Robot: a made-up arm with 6 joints.
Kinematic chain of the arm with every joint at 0, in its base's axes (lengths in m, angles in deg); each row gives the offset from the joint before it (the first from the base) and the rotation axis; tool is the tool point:
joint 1: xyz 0 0 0.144 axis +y
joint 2: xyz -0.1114 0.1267 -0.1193 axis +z
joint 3: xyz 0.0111 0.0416 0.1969 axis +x
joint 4: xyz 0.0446 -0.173 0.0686 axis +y
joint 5: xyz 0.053 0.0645 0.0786 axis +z
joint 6: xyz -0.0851 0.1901 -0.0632 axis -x
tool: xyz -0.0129 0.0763 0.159
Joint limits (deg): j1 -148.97..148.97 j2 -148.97..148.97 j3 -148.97..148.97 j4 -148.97..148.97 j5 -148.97..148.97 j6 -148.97..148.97
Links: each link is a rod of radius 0.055 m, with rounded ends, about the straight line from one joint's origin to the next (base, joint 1, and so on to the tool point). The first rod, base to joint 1, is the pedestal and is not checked.
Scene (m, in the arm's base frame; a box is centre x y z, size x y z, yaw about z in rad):
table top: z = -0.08
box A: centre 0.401 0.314 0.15 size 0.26 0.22 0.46 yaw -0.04
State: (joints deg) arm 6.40 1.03 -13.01 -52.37 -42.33 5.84
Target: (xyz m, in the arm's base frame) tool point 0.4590 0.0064 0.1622
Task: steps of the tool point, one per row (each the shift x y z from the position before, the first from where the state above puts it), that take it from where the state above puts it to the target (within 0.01 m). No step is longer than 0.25 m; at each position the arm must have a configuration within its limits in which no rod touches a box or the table.
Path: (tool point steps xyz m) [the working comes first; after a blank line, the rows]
Joints at the target: 56.85 -26.15 2.54 -21.69 -85.16 29.63
Straight joint move there: touches box A.

1: -0.0006 -0.1021 0.0775
2: -0.0127 -0.1259 0.0335
3: -0.0205 -0.1290 -0.0166
4: -0.0231 -0.1124 -0.0628
5: -0.0216 -0.0804 -0.0975
6: -0.0171 -0.0399 -0.1159
7: -0.0116 0.0013 -0.1174
8: 0.0600 -0.0341 0.1463
9: 0.1376 0.0157 0.1185
10: 0.1887 0.0621 0.0236
11: 0.1676 0.0832 -0.1078
12: 0.0619 0.0686 -0.2082

